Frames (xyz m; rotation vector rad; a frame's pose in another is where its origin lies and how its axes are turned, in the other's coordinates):
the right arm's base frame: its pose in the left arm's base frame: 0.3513 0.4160 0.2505 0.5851 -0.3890 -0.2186
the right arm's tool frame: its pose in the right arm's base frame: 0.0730 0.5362 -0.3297 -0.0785 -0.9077 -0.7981
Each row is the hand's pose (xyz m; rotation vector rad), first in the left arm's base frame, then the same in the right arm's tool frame.
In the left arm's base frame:
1: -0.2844 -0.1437 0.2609 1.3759 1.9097 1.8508
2: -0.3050 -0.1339 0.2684 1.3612 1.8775 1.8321
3: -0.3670 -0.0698 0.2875 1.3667 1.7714 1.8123
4: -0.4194 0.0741 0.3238 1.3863 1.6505 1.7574
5: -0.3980 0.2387 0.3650 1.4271 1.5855 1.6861
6: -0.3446 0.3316 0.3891 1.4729 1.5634 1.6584
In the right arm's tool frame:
1: 1.0832 -0.8255 0.4774 -0.4803 -2.0734 -0.2423
2: 1.0771 -0.8282 0.5005 -0.4788 -2.1024 -0.2736
3: 1.0250 -0.8303 0.5752 -0.5239 -2.1603 -0.3419
4: 0.9026 -0.7931 0.6670 -0.5761 -2.2484 -0.4086
5: 0.7597 -0.7066 0.7036 -0.6107 -2.3278 -0.4169
6: 0.6779 -0.6346 0.6901 -0.6429 -2.3546 -0.3923

